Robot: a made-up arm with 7 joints. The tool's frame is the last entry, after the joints.
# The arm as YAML. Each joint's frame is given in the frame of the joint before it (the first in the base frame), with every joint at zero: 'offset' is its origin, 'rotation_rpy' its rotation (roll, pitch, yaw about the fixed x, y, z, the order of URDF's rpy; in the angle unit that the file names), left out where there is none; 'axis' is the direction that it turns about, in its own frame. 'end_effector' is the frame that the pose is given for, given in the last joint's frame.
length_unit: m
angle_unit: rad
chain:
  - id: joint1
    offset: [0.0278, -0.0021, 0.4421]
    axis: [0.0, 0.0, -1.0]
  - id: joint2
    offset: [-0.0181, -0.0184, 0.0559]
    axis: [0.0, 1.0, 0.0]
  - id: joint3
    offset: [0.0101, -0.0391, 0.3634]
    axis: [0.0, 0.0, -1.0]
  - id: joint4
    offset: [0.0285, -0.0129, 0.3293]
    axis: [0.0, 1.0, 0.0]
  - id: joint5
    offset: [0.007, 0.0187, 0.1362]
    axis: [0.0, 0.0, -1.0]
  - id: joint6
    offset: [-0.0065, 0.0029, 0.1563]
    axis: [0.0, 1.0, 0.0]
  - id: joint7
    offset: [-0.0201, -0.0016, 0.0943]
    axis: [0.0, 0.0, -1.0]
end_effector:
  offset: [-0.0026, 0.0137, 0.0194]
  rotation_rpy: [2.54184, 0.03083, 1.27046]
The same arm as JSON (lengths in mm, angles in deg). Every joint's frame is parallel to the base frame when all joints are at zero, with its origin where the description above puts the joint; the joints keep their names.
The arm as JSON. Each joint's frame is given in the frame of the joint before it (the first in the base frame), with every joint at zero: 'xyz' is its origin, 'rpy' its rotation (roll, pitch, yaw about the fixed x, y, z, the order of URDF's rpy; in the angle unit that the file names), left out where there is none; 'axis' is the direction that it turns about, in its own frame. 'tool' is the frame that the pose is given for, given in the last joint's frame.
{
  "units": {
    "length": "mm",
    "angle": "deg"
  },
  "joints": [
    {
      "name": "joint1",
      "type": "revolute",
      "origin": {
        "xyz": [
          27.8,
          -2.1,
          442.1
        ]
      },
      "axis": "-z"
    },
    {
      "name": "joint2",
      "type": "revolute",
      "origin": {
        "xyz": [
          -18.1,
          -18.4,
          55.9
        ]
      },
      "axis": "+y"
    },
    {
      "name": "joint3",
      "type": "revolute",
      "origin": {
        "xyz": [
          10.1,
          -39.1,
          363.4
        ]
      },
      "axis": "-z"
    },
    {
      "name": "joint4",
      "type": "revolute",
      "origin": {
        "xyz": [
          28.5,
          -12.9,
          329.3
        ]
      },
      "axis": "+y"
    },
    {
      "name": "joint5",
      "type": "revolute",
      "origin": {
        "xyz": [
          7.0,
          18.7,
          136.2
        ]
      },
      "axis": "-z"
    },
    {
      "name": "joint6",
      "type": "revolute",
      "origin": {
        "xyz": [
          -6.5,
          2.9,
          156.3
        ]
      },
      "axis": "+y"
    },
    {
      "name": "joint7",
      "type": "revolute",
      "origin": {
        "xyz": [
          -20.1,
          -1.6,
          94.3
        ]
      },
      "axis": "-z"
    }
  ],
  "tool": {
    "origin": {
      "xyz": [
        -2.6,
        13.7,
        19.4
      ],
      "rpy": [
        145.64,
        1.77,
        72.79
      ]
    }
  }
}

